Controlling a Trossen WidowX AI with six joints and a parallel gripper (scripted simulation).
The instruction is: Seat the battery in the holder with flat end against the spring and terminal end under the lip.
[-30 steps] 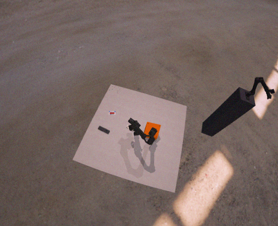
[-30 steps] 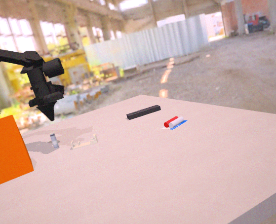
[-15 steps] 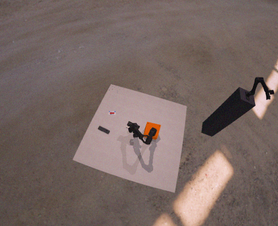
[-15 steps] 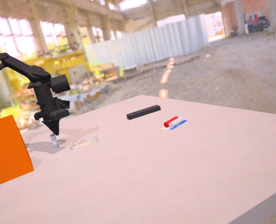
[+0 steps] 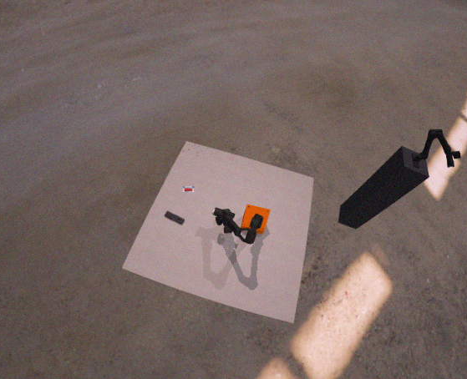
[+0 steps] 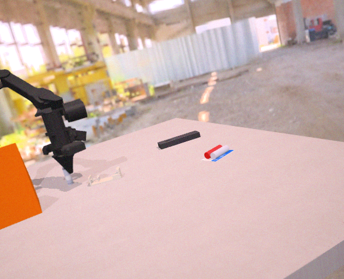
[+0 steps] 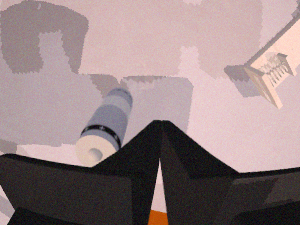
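Now: the battery 2 cm to the left of my gripper tip, 1 cm below it and 1 cm behind it. Round my gripper tip: black bar (41 cm ahead, 9 cm to the left, 3 cm below).
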